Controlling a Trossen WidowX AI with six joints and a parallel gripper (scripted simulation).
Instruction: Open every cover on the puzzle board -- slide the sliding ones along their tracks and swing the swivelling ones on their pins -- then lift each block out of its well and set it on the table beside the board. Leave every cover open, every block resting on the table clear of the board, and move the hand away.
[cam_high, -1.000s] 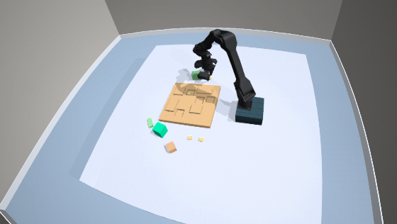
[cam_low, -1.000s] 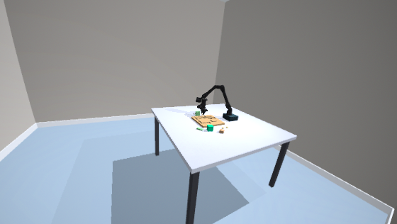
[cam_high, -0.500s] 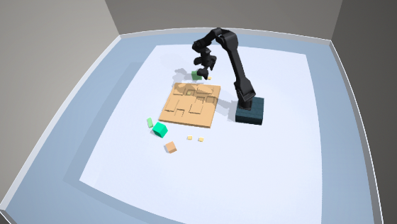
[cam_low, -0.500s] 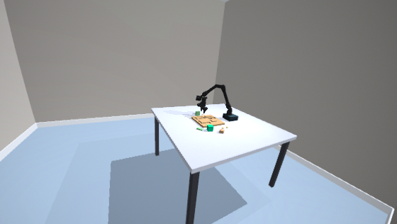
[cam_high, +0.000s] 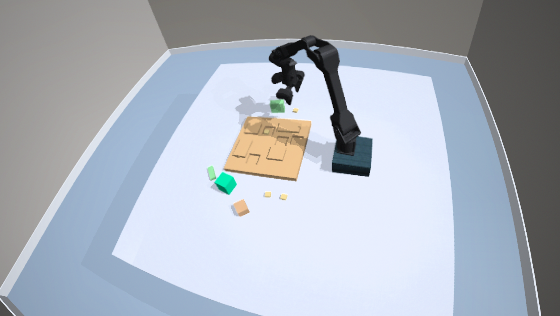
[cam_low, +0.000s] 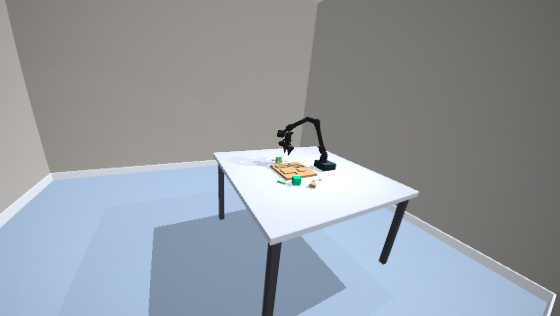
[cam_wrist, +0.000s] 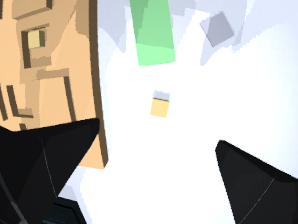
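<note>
Now: the tan puzzle board 50 mm ahead of my gripper tip, 210 mm to the left of it and 60 mm below it. From my gripper tip the other things lie so: tan cube 50 mm ahead, 530 mm to the left, 60 mm below; then light green bar 240 mm ahead, 410 mm to the left, 70 mm below; then green cube 140 mm ahead, 450 mm to the left, 50 mm below.
</note>
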